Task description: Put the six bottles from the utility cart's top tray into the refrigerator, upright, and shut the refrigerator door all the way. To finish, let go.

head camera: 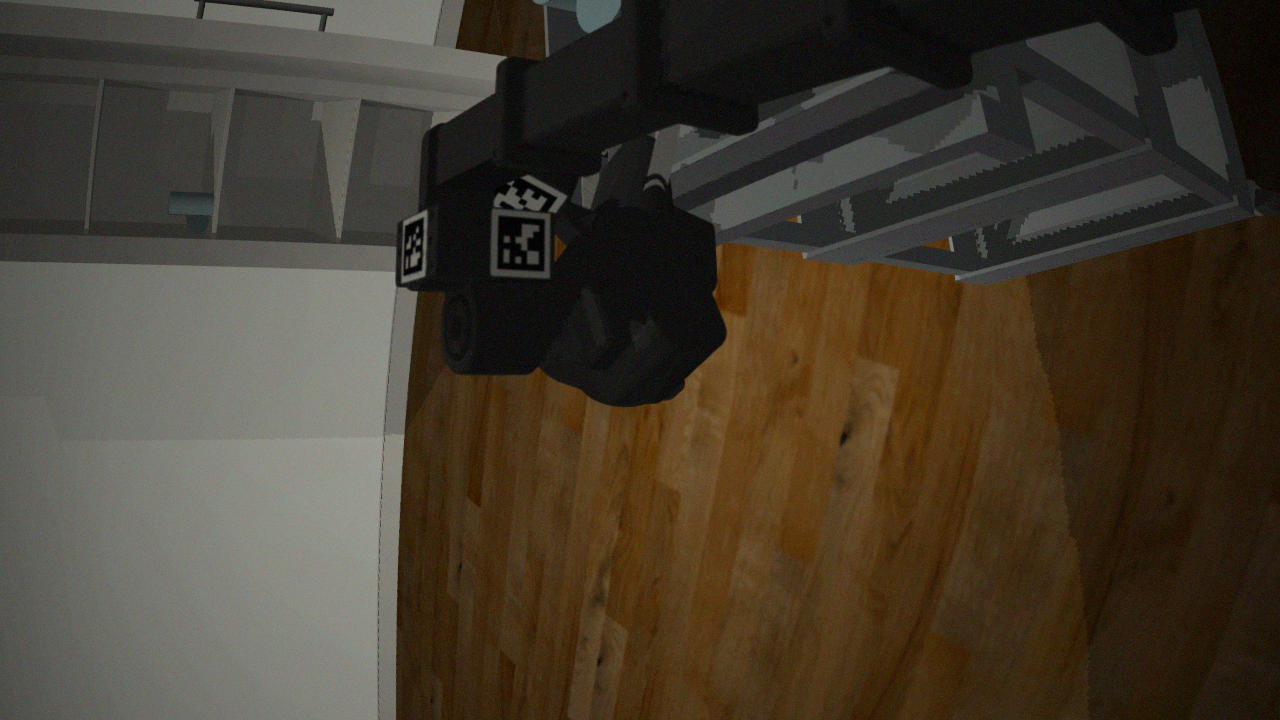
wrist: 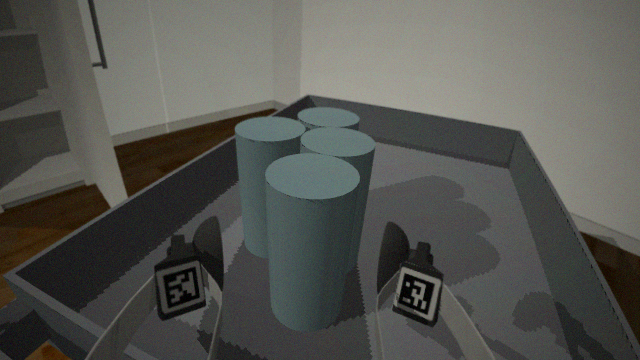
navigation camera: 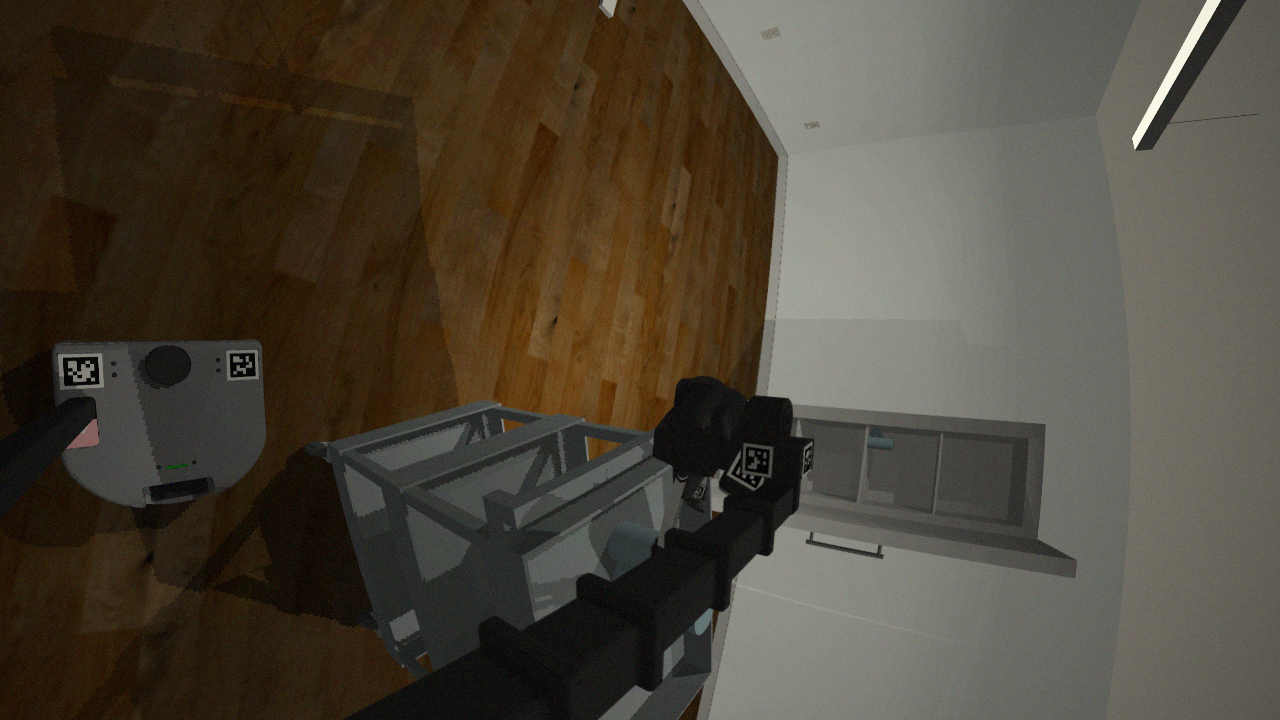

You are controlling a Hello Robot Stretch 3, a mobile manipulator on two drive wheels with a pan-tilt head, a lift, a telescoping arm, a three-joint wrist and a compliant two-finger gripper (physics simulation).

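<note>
Four pale blue, cylinder-shaped bottles stand upright in a cluster in the cart's top tray: the nearest bottle, a left bottle, a bottle behind it and the farthest bottle. My gripper is open over the tray, its fingertips on either side of the nearest bottle in the wrist view; whether they touch it I cannot tell. One bottle shows inside the refrigerator. The refrigerator door stands open. My arm hides part of the tray in the head and navigation views.
The utility cart stands between my base and the refrigerator. The tray has raised walls. The door's dark handle sticks out from its outer face. White walls stand behind the cart.
</note>
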